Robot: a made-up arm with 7 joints. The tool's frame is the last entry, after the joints.
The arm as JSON. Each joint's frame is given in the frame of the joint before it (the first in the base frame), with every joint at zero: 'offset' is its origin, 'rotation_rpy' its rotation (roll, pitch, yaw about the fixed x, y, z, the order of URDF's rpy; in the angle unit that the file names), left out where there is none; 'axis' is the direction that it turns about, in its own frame. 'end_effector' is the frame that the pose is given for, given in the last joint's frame.
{
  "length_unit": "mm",
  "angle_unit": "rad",
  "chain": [
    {
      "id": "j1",
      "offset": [
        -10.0,
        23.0,
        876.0
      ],
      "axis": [
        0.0,
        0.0,
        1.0
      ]
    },
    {
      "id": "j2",
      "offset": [
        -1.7,
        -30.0,
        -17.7
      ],
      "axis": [
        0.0,
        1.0,
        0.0
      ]
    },
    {
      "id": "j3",
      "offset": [
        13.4,
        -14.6,
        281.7
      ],
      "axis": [
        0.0,
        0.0,
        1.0
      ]
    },
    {
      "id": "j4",
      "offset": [
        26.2,
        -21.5,
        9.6
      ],
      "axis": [
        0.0,
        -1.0,
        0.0
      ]
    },
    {
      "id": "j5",
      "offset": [
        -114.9,
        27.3,
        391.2
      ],
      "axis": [
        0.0,
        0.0,
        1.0
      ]
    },
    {
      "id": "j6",
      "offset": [
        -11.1,
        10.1,
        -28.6
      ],
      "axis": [
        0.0,
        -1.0,
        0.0
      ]
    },
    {
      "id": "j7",
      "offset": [
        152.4,
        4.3,
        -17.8
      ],
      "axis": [
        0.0,
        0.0,
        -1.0
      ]
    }
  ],
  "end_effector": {
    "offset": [
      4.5,
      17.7,
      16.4
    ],
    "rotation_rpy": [
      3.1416,
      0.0,
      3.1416
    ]
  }
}
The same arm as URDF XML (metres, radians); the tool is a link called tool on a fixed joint. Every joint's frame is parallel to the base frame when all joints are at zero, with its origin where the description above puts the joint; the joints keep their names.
<robot name="arm">
<link name="base_link"/>
<link name="link1"/>
<link name="link2"/>
<link name="link3"/>
<link name="link4"/>
<link name="link5"/>
<link name="link6"/>
<link name="link7"/>
<link name="tool"/>
<joint name="j1" type="continuous"><parent link="base_link"/><child link="link1"/><origin xyz="-0.01 0.023 0.876"/><axis xyz="0 0 1"/></joint>
<joint name="j2" type="continuous"><parent link="link1"/><child link="link2"/><origin xyz="-0.0017 -0.03 -0.0177"/><axis xyz="0 1 0"/></joint>
<joint name="j3" type="continuous"><parent link="link2"/><child link="link3"/><origin xyz="0.0134 -0.0146 0.2817"/><axis xyz="0 0 1"/></joint>
<joint name="j4" type="continuous"><parent link="link3"/><child link="link4"/><origin xyz="0.0262 -0.0215 0.0096"/><axis xyz="0 -1 0"/></joint>
<joint name="j5" type="continuous"><parent link="link4"/><child link="link5"/><origin xyz="-0.1149 0.0273 0.3912"/><axis xyz="0 0 1"/></joint>
<joint name="j6" type="continuous"><parent link="link5"/><child link="link6"/><origin xyz="-0.0111 0.0101 -0.0286"/><axis xyz="0 -1 0"/></joint>
<joint name="j7" type="continuous"><parent link="link6"/><child link="link7"/><origin xyz="0.1524 0.0043 -0.0178"/><axis xyz="0 0 -1"/></joint>
<joint name="tool_joint" type="fixed"><parent link="link7"/><child link="tool"/><origin xyz="0.0045 0.0177 0.0164" rpy="-3.1416 0 -3.1416"/></joint>
</robot>

